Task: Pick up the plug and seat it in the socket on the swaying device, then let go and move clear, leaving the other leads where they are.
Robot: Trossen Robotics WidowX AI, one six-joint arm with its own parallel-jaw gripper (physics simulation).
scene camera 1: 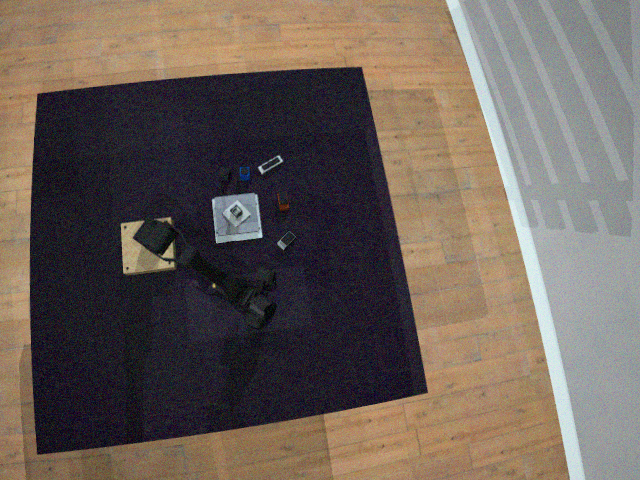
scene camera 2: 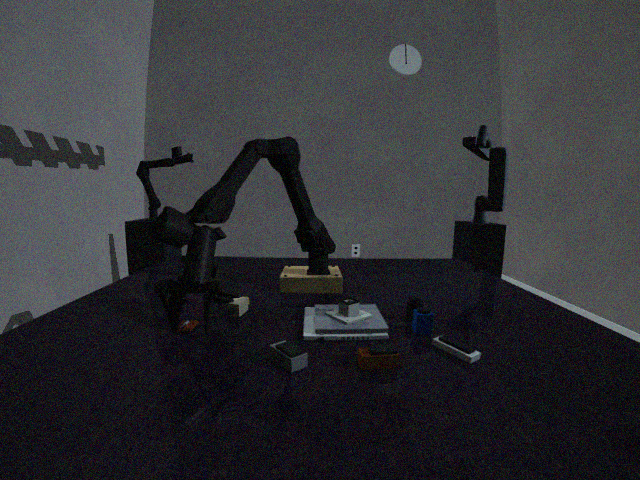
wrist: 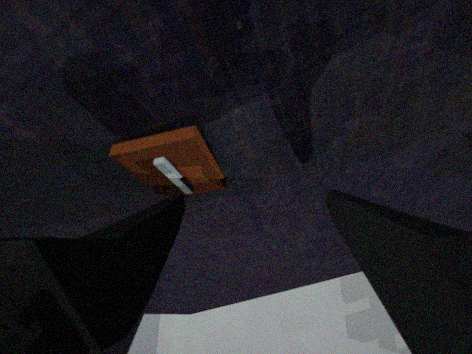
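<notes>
The plug, a cream block [scene camera 2: 239,306], lies on the dark mat just right of my gripper in scene camera 2. In scene camera 1 the arm hides most of it; a small yellow spot beside the forearm may be part of it. My gripper [scene camera 1: 264,301] [scene camera 2: 190,314] [wrist: 254,198] is open, low over the mat and off to one side of the plug, with no plug between its fingers. The device, a grey-white slab [scene camera 1: 251,227] [scene camera 2: 310,325], carries a tilted white plate with the small box-like socket [scene camera 1: 236,209] [scene camera 2: 348,307], which is empty.
An orange tile [scene camera 2: 188,324] [wrist: 200,157] with a white strip lies beneath my gripper. Around the device are a grey block [scene camera 1: 285,240] [scene camera 2: 293,358], an orange one [scene camera 1: 283,204] [scene camera 2: 377,358], a white one [scene camera 1: 270,164] [scene camera 2: 457,349], a blue one [scene camera 1: 244,173] [scene camera 2: 422,321] and a black one.
</notes>
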